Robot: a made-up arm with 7 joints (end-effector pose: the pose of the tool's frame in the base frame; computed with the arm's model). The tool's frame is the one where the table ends.
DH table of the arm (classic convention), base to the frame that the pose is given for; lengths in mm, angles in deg. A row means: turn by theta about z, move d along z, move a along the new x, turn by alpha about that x. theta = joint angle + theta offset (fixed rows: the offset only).
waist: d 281.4, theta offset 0, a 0, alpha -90
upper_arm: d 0, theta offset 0, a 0, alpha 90
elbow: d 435.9, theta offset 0, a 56.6, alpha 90
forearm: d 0, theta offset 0, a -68.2, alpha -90
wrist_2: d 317.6, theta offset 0, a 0, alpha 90
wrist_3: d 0, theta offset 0, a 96.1, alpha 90
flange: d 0, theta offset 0, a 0, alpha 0
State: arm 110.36 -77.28 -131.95 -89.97 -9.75 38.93 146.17
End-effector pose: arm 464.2 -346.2 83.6 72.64 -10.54 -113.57
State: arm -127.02 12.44 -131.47 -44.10 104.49 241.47 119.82
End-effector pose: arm -77.5 70.0 941.7 66.50 9.96 126.38
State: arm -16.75 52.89 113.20 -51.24 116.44 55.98 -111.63
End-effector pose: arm 558.1 108.5 870.1 70.86 25.23 -43.65
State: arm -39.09 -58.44 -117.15 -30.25 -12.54 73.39 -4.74
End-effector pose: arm -706.2 316.7 612.8 -142.61 -4.67 -177.30
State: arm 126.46 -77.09 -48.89 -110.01 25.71 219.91 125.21
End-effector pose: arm 473.1 -169.9 583.9 58.23 31.90 96.37
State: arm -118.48 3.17 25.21 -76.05 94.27 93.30 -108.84
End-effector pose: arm -46.3 -469.3 859.6 77.67 -59.78 94.96
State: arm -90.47 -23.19 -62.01 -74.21 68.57 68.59 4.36
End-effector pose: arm -367.0 25.9 924.3 -98.46 -19.60 -137.72
